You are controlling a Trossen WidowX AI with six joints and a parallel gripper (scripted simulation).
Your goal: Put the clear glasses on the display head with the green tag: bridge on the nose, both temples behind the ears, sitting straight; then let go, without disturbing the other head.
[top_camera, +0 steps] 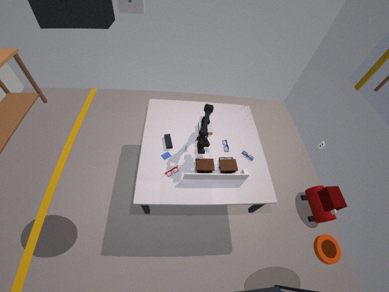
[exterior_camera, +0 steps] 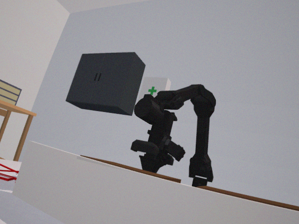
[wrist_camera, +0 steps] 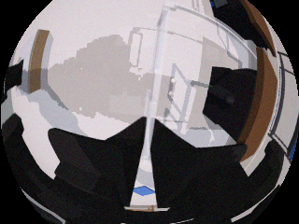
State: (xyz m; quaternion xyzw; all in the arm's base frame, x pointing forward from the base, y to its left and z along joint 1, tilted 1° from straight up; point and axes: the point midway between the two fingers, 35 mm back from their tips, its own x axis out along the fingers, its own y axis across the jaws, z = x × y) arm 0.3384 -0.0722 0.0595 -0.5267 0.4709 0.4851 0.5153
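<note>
Now: gripper tip 150 mm short of the display head, 40 mm to the right of it and 10 mm above it. Also, from my gripper tip: white panel (270 mm ahead, 150 mm to the left, 10 mm below); then grey piece (130 mm to the right, 50 mm below, 40 mm behind); then blue cloth (320 mm to the right, 70 mm below, 30 mm ahead).
</note>
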